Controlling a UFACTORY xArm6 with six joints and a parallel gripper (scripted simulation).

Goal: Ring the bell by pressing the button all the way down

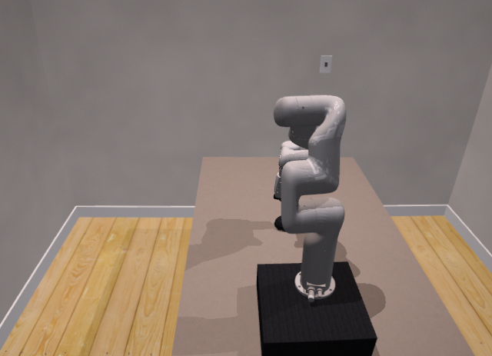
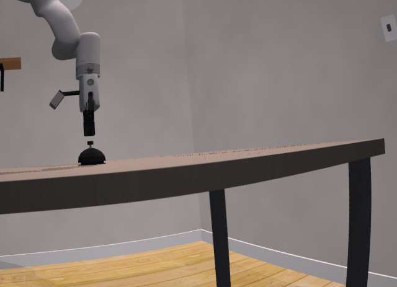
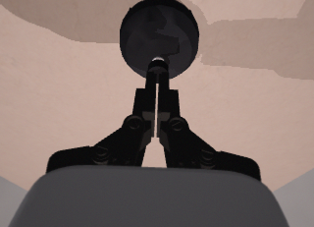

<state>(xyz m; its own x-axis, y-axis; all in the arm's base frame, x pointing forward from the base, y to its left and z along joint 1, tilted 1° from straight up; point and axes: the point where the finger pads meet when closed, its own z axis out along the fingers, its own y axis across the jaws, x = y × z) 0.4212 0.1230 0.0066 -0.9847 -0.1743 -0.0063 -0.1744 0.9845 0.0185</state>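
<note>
Now: hand 50 mm above the button. Also, from my hand: bell (60 mm below).
</note>
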